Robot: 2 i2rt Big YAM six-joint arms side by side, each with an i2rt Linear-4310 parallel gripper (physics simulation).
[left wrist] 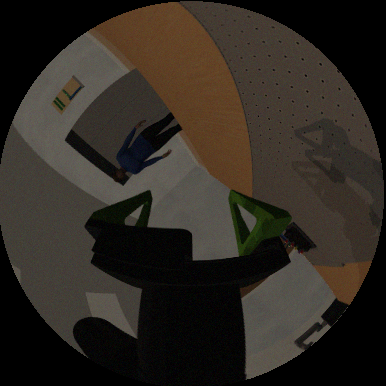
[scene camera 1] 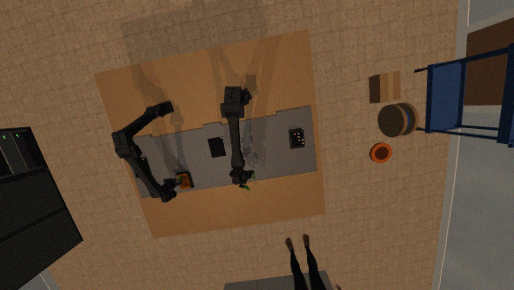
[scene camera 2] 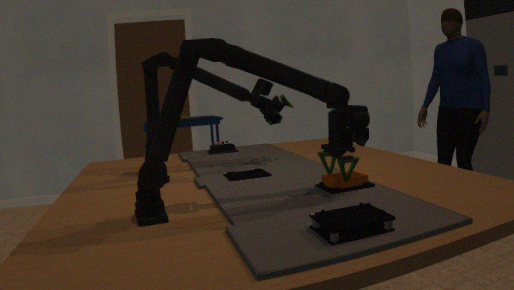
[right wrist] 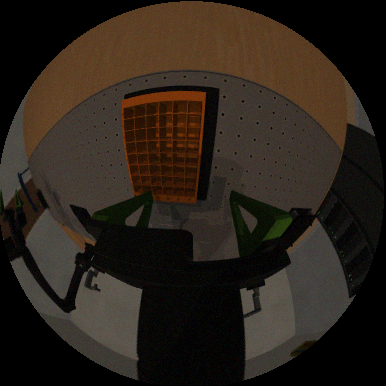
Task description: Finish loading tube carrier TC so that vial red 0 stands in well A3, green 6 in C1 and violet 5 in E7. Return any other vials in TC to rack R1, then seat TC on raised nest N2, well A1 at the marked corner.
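Seen in the pictures: left gripper, fingertip midpoint: (left wrist: 189,193) (scene camera 1: 252,184) (scene camera 2: 286,114); right gripper, fingertip midpoint: (scene camera 1: 177,177) (scene camera 2: 337,177) (right wrist: 190,194); left arm's base, origin of the base link: (right wrist: 91,246); right arm's base, origin of the base link: (scene camera 1: 165,108) (scene camera 2: 151,218).
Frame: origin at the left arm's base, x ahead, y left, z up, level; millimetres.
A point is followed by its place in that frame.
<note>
An orange gridded carrier (scene camera 1: 186,181) @[x 380, y -761, z 50 mm] (scene camera 2: 361,179) @[x 395, y -839, z 39 mm] (right wrist: 165,96) @[x 424, y -811, z 52 mm], apparently TC, sits on a black base on the grey board; I make out no vials in its wells. My right gripper (scene camera 1: 180,180) @[x 316, y -806, z 57 mm] (scene camera 2: 337,175) @[x 316, y -806, z 57 mm] (right wrist: 190,194) @[x 316, y -806, z 57 mm] is open, fingers pointing down, with its tips low at the carrier's near end; contact cannot be told. My left gripper (scene camera 1: 252,182) @[x 593, y -232, z 221 mm] (scene camera 2: 282,114) @[x 593, y -232, z 221 mm] (left wrist: 189,193) @[x 593, y -232, z 221 mm] is open and empty, high above the board. A dark rack (scene camera 1: 291,140) @[x 482, y 188, z 49 mm] (scene camera 2: 222,148) @[x 472, y 192, z 37 mm] (left wrist: 307,240) @[x 444, y 200, z 22 mm] holds several vials, with red tops showing. A raised black nest (scene camera 2: 352,220) @[x 70, y -1079, z 47 mm] stands at the front in scene camera 2.
A low flat black nest (scene camera 1: 216,147) @[x 248, y -388, z 19 mm] (scene camera 2: 247,174) @[x 246, y -397, z 20 mm] lies between the rack and the carrier. The perforated grey board (scene camera 1: 280,160) @[x 600, y 29, z 13 mm] (scene camera 2: 265,260) @[x -142, y -1043, z 13 mm] lies on the wooden table (scene camera 1: 240,205) @[x 821, y -485, z 0 mm] (scene camera 2: 90,235) @[x -408, y -628, z 0 mm]. In scene camera 1, my right arm covers most of the raised nest. A person (scene camera 2: 460,80) stands beyond the table.
</note>
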